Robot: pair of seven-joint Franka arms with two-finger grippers.
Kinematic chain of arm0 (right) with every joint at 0, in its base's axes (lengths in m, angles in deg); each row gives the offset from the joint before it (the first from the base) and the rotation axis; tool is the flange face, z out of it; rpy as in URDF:
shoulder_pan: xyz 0 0 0.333 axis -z
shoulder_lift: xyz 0 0 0 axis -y
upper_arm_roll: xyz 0 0 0.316 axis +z
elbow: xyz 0.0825 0 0 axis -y
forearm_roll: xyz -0.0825 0 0.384 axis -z
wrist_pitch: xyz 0 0 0 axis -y
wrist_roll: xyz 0.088 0 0 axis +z
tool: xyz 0 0 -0.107 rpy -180 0 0
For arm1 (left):
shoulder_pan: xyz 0 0 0.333 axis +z
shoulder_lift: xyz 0 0 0 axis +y
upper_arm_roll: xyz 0 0 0.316 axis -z
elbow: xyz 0.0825 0 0 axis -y
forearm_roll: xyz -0.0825 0 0.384 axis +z
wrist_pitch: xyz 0 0 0 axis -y
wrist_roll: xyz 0.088 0 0 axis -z
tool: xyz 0 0 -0.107 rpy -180 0 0
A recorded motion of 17 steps. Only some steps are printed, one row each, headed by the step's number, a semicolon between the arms.
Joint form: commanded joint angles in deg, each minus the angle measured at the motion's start. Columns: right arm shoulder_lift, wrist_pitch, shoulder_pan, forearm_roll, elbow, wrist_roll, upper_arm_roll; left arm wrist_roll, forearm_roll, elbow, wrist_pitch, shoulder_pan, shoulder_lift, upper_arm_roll.
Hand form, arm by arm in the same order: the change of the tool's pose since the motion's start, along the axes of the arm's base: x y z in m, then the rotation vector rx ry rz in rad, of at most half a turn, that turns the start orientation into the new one. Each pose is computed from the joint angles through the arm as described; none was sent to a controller.
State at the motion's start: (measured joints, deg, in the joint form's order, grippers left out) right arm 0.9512 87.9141 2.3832 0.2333 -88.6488 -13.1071 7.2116; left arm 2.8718 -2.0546 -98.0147 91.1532 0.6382 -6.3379 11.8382
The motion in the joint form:
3: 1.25 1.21 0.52 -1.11 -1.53 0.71 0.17; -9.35 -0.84 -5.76 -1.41 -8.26 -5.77 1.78
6: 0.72 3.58 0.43 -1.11 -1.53 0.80 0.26; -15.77 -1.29 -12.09 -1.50 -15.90 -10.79 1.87
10: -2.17 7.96 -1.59 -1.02 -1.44 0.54 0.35; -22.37 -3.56 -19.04 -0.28 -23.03 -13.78 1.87
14: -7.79 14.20 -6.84 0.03 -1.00 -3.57 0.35; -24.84 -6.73 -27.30 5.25 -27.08 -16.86 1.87
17: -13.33 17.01 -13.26 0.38 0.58 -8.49 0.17; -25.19 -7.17 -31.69 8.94 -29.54 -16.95 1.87
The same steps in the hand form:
3: -0.0046 -0.0008 0.0011 0.0176 -0.0147 0.0069; -0.0618 -0.0816 -0.0009 0.0235 0.0233 -0.0078
6: 0.0024 0.0011 -0.0001 0.0212 -0.0467 0.0114; -0.1189 -0.1291 -0.0131 0.0513 0.0392 -0.0236
10: 0.0230 0.0217 -0.0201 0.0298 -0.0737 0.0427; -0.1687 -0.1672 -0.0456 0.0618 0.0898 -0.0214
14: 0.0518 0.0758 -0.0632 0.0342 -0.0914 0.0627; -0.2019 -0.1825 -0.0831 0.0307 0.1074 -0.0255
17: 0.0631 0.1454 -0.1048 0.0437 -0.0679 0.0849; -0.2149 -0.1910 -0.1132 0.0358 0.1177 -0.0494

